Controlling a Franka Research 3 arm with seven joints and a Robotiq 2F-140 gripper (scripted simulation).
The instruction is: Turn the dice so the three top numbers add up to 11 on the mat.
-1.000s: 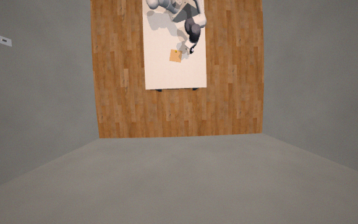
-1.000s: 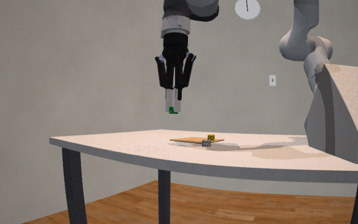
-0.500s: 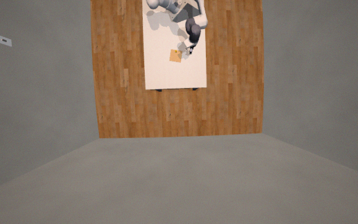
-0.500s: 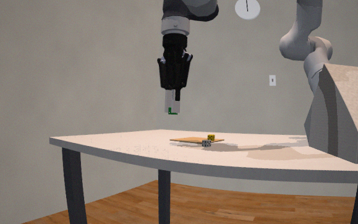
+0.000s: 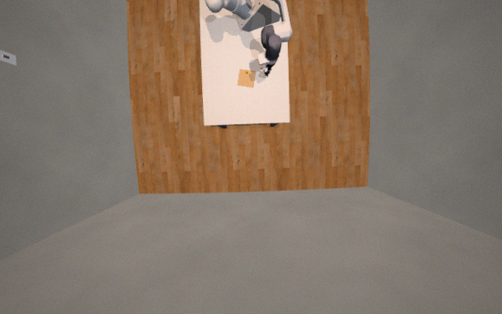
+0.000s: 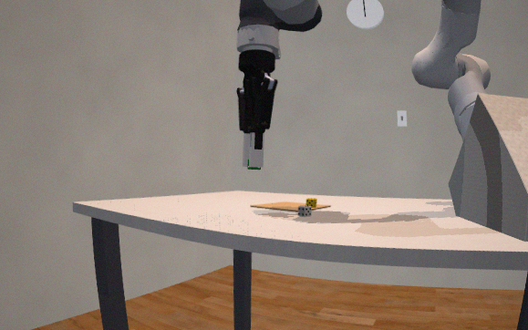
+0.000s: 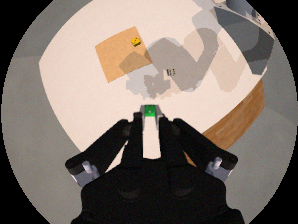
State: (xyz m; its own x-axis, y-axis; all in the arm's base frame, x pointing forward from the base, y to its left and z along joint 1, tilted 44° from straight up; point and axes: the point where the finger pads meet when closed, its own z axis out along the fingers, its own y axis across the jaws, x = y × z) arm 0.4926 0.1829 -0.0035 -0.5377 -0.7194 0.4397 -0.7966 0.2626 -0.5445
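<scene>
Right now the white die is 100 mm behind my hand, 40 mm to the right of it and 120 mm below it. Also, from my hand: yellow die 70 mm behind, 170 mm to the right, 110 mm below; then green die 30 mm below; then tan mat 20 mm behind, 170 mm to the right, 130 mm below.
</scene>
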